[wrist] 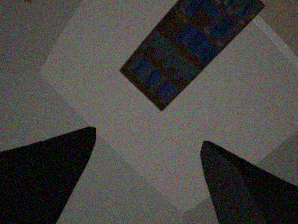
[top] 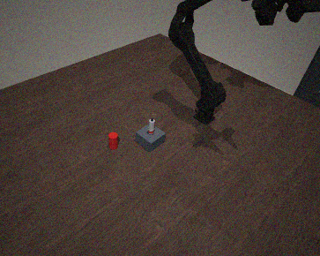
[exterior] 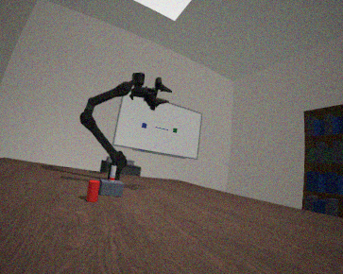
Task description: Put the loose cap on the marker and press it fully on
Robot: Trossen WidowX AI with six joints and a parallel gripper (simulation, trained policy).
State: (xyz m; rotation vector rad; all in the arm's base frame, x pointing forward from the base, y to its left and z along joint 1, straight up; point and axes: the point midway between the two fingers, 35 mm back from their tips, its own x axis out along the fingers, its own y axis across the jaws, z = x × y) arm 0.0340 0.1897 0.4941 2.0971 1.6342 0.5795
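Now: the red cap 32 cm ahead of my gripper tip, 34 cm to the right of it and 47 cm below it. Also, from my gripper tip: grey holder block (21 cm ahead, 27 cm to the right, 48 cm below).
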